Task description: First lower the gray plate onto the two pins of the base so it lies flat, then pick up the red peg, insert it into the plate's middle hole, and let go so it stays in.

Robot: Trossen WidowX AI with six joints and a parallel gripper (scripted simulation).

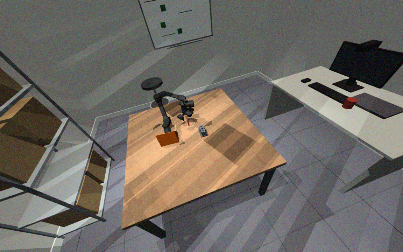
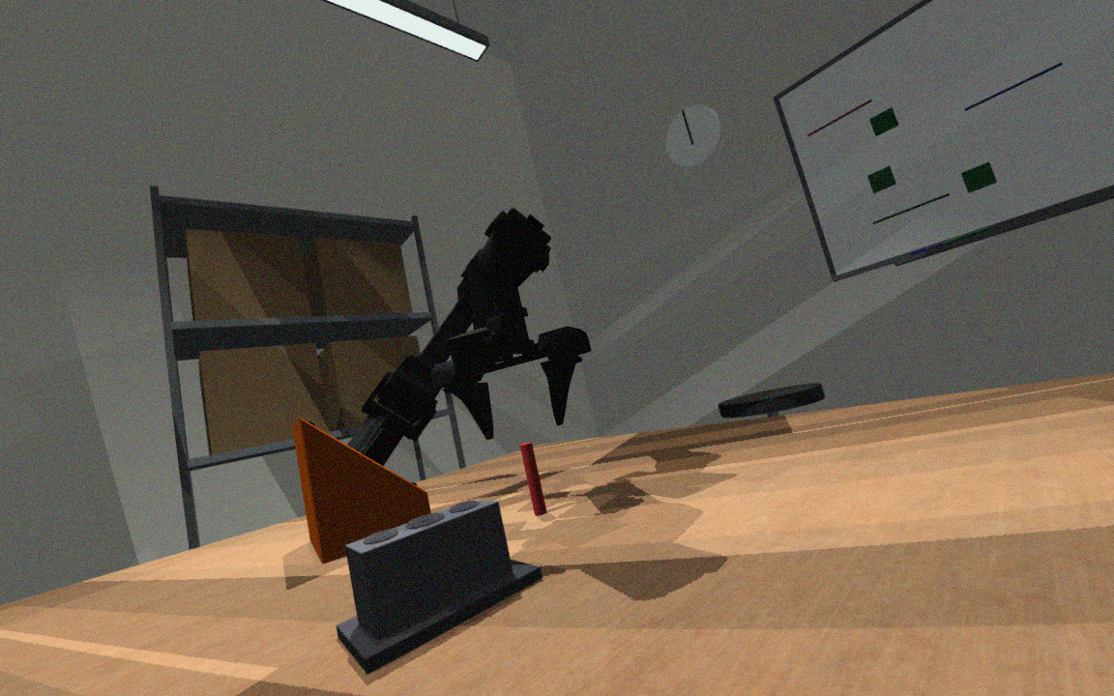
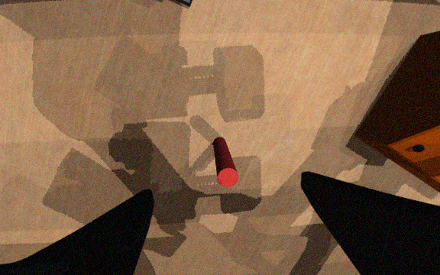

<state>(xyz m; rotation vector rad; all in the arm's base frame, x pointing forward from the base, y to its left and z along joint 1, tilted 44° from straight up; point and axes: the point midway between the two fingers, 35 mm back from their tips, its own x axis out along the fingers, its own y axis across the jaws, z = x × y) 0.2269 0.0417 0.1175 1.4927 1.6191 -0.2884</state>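
My gripper tip is 5 cm above the red peg. Round my gripper tip: base 10 cm ahead, 17 cm to the right, 8 cm below; then gray plate 10 cm ahead, 17 cm to the right, 5 cm below.
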